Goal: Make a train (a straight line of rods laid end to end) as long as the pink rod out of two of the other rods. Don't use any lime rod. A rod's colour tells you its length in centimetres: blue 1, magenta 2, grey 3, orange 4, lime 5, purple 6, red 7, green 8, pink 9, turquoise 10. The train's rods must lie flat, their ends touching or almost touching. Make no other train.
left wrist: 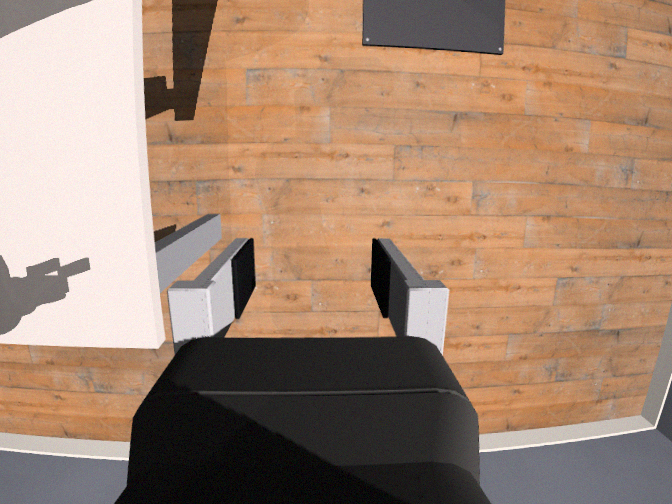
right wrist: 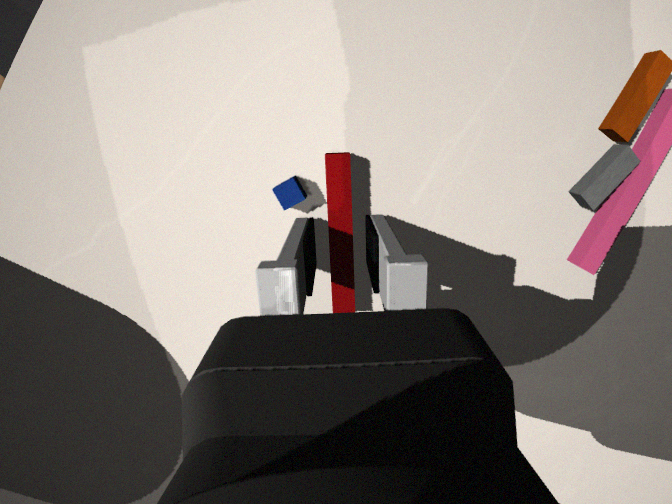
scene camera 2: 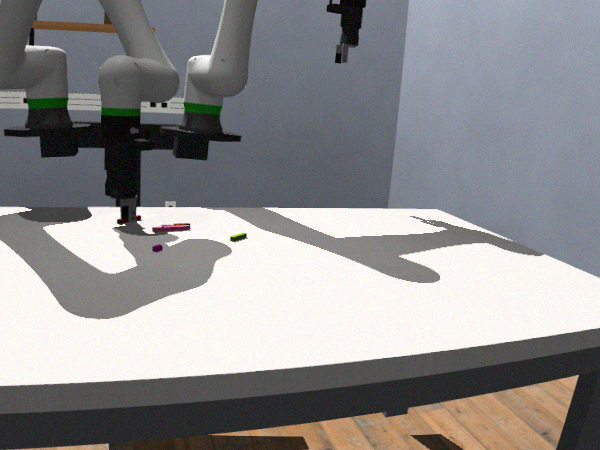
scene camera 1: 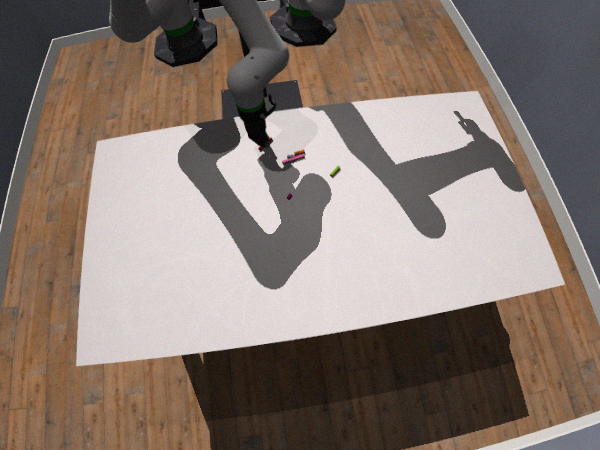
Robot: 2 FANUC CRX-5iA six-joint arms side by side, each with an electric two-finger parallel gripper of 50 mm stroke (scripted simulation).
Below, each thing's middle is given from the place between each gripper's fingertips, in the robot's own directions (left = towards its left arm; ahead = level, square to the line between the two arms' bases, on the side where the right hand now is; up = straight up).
My right gripper (scene camera 2: 128, 220) is now 3 cm past the blue rod (right wrist: 290, 192) and 2 cm above it. Also, from my right hand: grey rod (right wrist: 612, 168) (9 cm to the left, 8 cm ahead, 2 cm below).
I see the grey rod 51 cm ahead of my left hand (scene camera 2: 340, 62), 63 cm to the right of it and 48 cm below it. From my left hand the other things lie so: blue rod: 41 cm ahead, 72 cm to the right, 48 cm below.
